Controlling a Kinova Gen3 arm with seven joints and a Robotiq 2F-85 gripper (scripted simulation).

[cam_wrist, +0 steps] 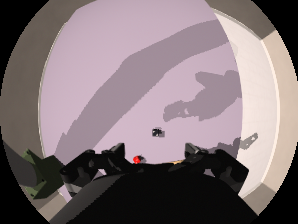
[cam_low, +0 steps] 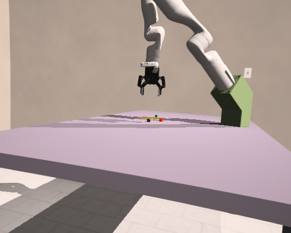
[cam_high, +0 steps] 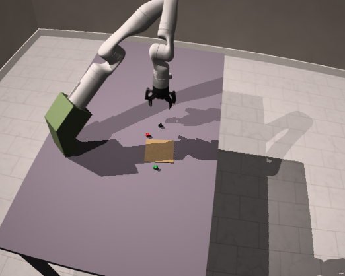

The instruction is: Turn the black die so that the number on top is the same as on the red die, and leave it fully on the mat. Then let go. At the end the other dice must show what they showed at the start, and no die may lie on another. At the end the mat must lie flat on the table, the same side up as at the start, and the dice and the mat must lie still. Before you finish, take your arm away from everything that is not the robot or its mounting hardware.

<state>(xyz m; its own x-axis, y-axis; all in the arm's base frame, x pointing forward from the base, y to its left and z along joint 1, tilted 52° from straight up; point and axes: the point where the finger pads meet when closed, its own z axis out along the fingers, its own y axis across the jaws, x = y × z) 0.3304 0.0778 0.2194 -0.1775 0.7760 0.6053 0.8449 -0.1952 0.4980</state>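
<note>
Now: hand 14 cm above the black die. The rest, counted from my hand: tan mat (6 cm ahead, 15 cm to the right, 14 cm below); then green die (8 cm ahead, 26 cm to the right, 14 cm below); then red die (3 cm behind, 9 cm to the right, 14 cm below).
</note>
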